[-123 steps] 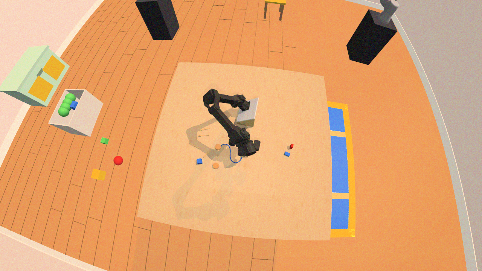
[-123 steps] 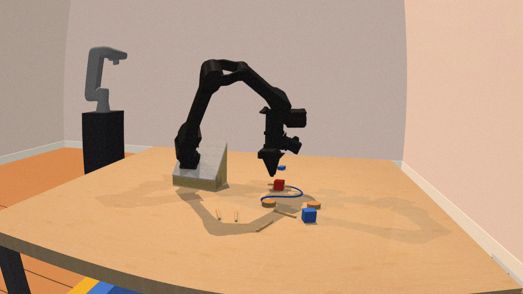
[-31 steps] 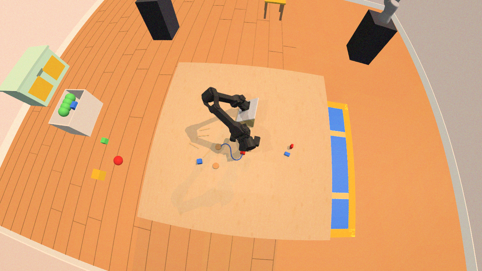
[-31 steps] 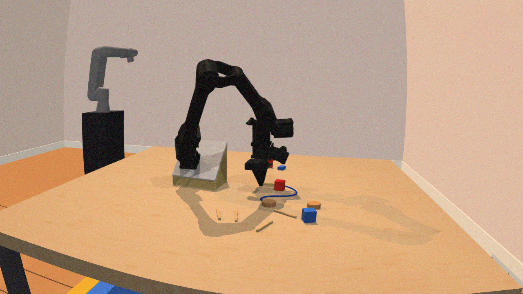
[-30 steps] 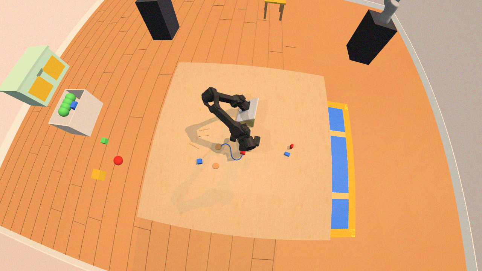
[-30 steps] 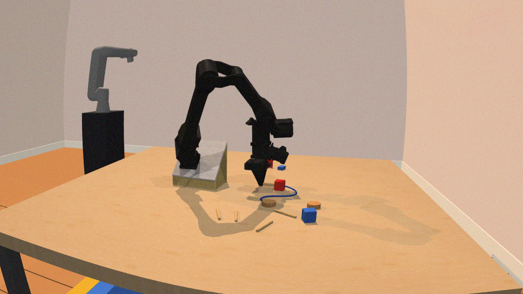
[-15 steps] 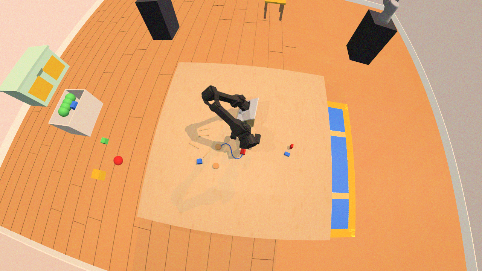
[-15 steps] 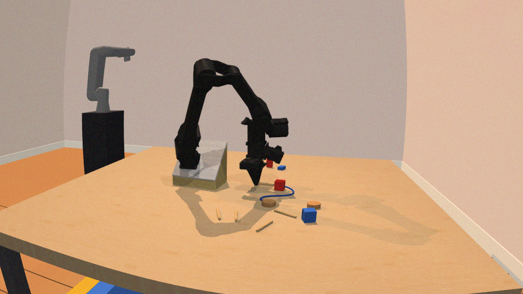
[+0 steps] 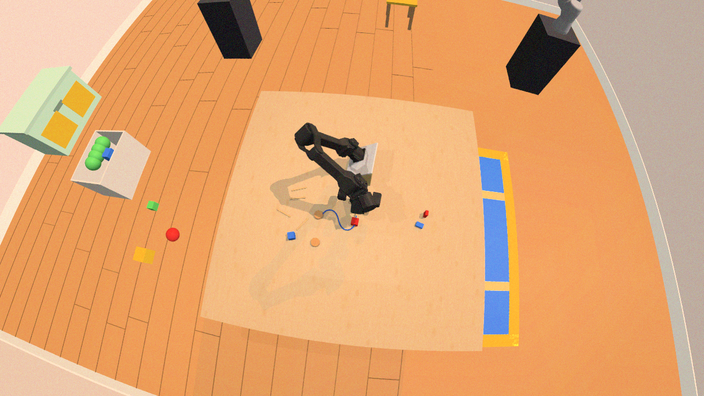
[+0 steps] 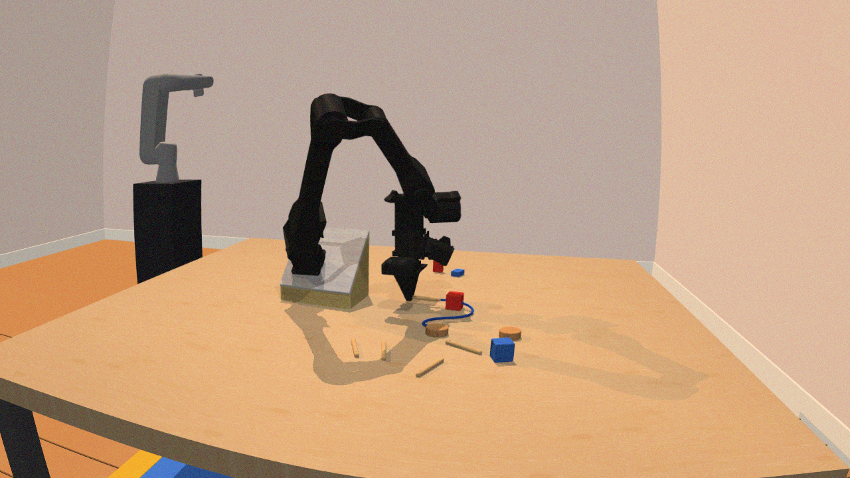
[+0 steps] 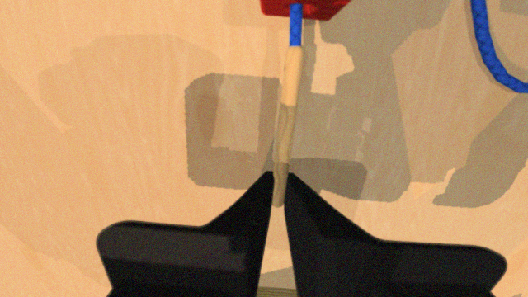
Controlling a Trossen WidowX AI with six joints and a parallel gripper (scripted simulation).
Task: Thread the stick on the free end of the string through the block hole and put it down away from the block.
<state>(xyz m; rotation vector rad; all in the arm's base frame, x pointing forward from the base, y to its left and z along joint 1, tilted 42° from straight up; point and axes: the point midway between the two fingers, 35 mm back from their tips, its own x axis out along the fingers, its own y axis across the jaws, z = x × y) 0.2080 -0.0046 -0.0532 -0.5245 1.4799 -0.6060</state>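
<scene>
Now: gripper tip 9 cm short of the red cube and 1 cm below it. Round my gripper tip: thin wooden stick: 4 cm ahead, 1 cm above; small red block: 32 cm to the left, 1 cm ahead, 1 cm above; small blue piece: 29 cm to the left, 6 cm ahead.
</scene>
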